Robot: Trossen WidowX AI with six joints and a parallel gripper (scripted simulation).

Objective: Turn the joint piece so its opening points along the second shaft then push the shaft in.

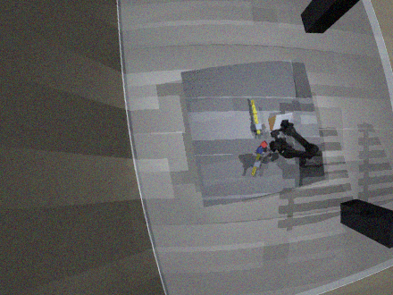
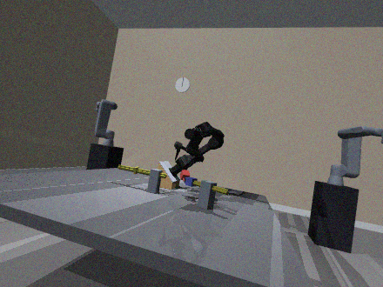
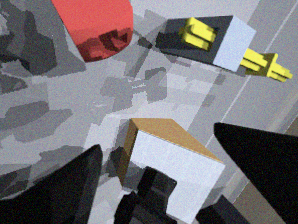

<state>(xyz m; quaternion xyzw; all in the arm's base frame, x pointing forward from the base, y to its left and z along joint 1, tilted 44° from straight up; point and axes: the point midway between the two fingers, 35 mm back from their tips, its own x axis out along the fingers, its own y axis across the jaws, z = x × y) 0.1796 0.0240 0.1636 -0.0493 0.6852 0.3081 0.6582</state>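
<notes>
The red joint piece lies 70 mm ahead of my gripper tip, 50 mm to the left of it and 60 mm below it.
</notes>
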